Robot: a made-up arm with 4 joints.
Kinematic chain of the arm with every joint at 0, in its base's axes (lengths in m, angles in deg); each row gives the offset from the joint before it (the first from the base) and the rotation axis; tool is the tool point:
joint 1: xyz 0 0 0.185 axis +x
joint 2: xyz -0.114 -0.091 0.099 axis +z
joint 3: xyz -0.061 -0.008 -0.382 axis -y
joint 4: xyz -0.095 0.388 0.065 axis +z
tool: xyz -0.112 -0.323 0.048
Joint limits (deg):
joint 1: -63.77..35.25
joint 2: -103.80..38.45
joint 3: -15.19..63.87
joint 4: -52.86..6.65
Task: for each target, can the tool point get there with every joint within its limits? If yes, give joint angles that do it. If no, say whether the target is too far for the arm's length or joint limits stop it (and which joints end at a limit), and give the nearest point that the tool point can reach.
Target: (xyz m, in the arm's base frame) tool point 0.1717 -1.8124 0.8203
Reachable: no: too far | nearest point -0.4030 -0.5284 0.1406 | short by 1.562 m
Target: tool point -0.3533 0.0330 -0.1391
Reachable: yes | joints -26.10 -34.44 22.03 -10.11
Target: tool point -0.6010 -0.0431 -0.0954
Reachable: yes | joints 3.82 18.61 15.89 -35.74
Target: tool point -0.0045 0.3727 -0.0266
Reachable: yes | joints 9.31 -86.06 16.30 -25.90
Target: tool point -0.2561 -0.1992 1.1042
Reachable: no: joint limits stop it (at a limit: joint 1, joint 2, joint 3) | nearest point -0.4023 -0.1822 0.3244 | short by 0.794 m
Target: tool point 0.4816 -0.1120 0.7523
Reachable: no: joint limits stop it (at a limit: joint 1, joint 2, joint 3, joint 4) | nearest point 0.2565 0.2556 0.2874 | short by 0.634 m
